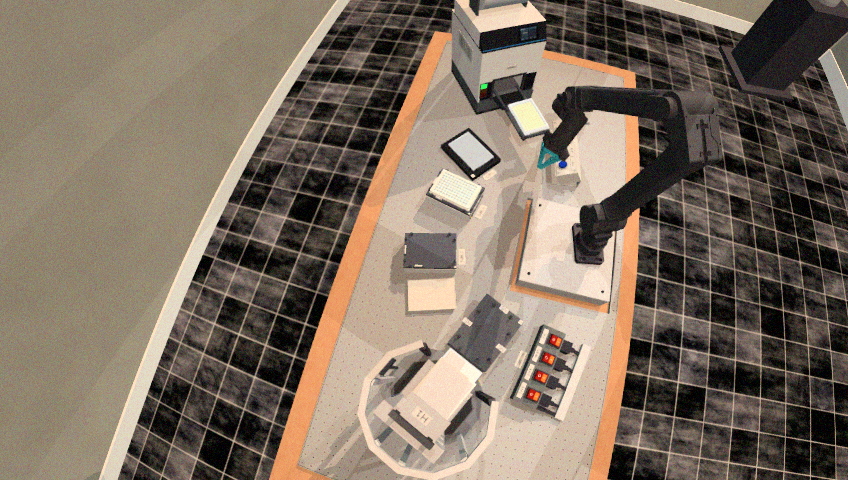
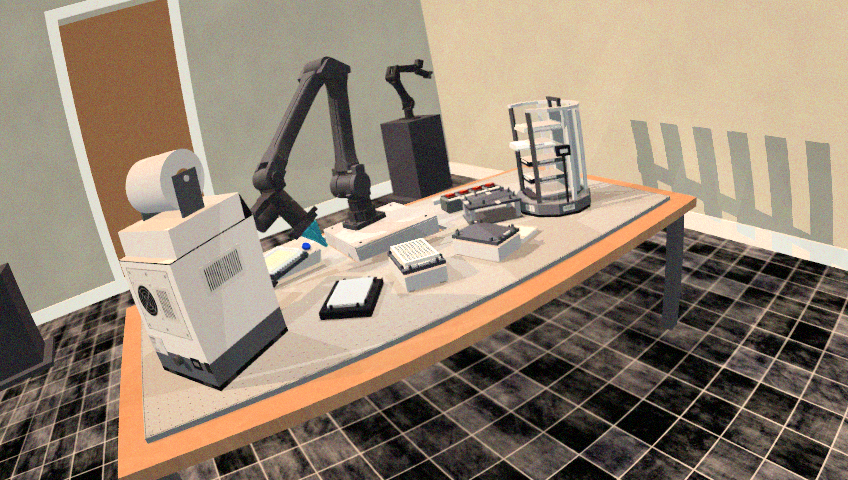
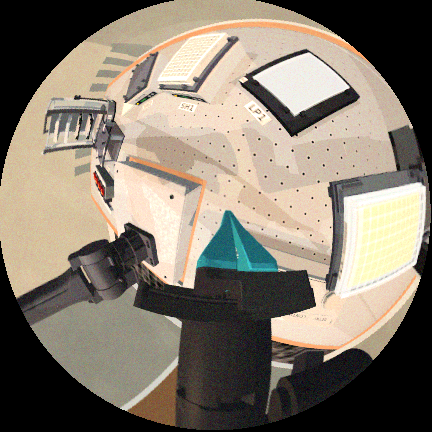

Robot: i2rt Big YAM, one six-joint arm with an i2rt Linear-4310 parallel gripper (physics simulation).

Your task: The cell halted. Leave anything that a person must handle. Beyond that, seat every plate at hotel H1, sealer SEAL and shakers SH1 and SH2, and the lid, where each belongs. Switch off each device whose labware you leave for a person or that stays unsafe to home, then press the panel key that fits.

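Frame: origin at the arm's base, x right, y ahead, z up, level; centimetres.
Seen in the pictures: gripper, fingertip midpoint: (image 1: 538, 168) (image 2: 327, 246) (image 3: 226, 214); arm's base, link origin: (image 1: 586, 244) (image 2: 364, 222) (image 3: 141, 242).
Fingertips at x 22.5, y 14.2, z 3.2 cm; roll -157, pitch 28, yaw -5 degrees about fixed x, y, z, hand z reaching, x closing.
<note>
Pixels of each thing's top centre, then the offset from my fingertips to it. "spot": a spot on its surface instead.
- key panel, top centre: (image 3: 279, 312) (image 2: 278, 248) (image 1: 570, 142) dy -10.6, dx +9.8, dz +1.4 cm
- panel's blue key, top centre: (image 2: 305, 243) (image 1: 564, 162) dy -8.0, dx +2.4, dz +0.5 cm
- yellow-welled plate, top centre: (image 2: 274, 256) (image 1: 528, 114) dy +3.0, dx +17.2, dz +4.6 cm
- sealer, top centre: (image 2: 161, 153) dy +13.8, dx +41.2, dz +38.6 cm
- white plate, top centre: (image 3: 188, 53) (image 2: 413, 249) (image 1: 455, 188) dy +24.8, dx -8.9, dz -0.1 cm
- SH2, surface spot: (image 2: 486, 233) (image 1: 426, 245) spot: dy +32.0, dx -26.5, dz -1.5 cm
- pale flat piece, top centre: (image 3: 304, 76) (image 2: 350, 290) (image 1: 470, 150) dy +20.6, dx +7.9, dz -4.2 cm
- hotel H1, top centre: (image 1: 425, 409) (image 2: 541, 98) dy +27.2, dx -66.0, dz +27.5 cm
- cream flat piece, top centre: (image 2: 510, 230) (image 1: 431, 294) (image 3: 128, 96) dy +29.6, dx -38.9, dz -5.5 cm
My gripper (image 1: 540, 167) (image 2: 325, 244) (image 3: 226, 214) is shut and empty, its teal fingertips low beside the key panel (image 1: 568, 176). The panel's blue key (image 1: 562, 164) (image 2: 306, 245) shows close to them; whether they touch the panel is unclear, and other keys are hidden. A yellow-welled plate (image 1: 527, 116) (image 2: 285, 259) (image 3: 390, 237) sits on the tray of the sealer (image 1: 511, 50) (image 2: 196, 297). A white plate (image 1: 456, 190) (image 2: 416, 252) (image 3: 195, 60) is on SH1. SH2 (image 1: 430, 249) (image 2: 486, 233) bears no plate. A pale flat piece (image 1: 470, 150) (image 2: 349, 292) (image 3: 302, 82) lies on LP1.
The hotel H1 (image 2: 532, 160) holds pale and dark-edged pieces on its shelves. A dark plate stand (image 1: 486, 333) adjoins it. A switch strip (image 1: 526, 374) (image 2: 452, 204) has several red switches. A cream flat piece (image 1: 430, 295) lies beside SH2. The arm's raised base (image 1: 553, 279) stands near the panel.
</note>
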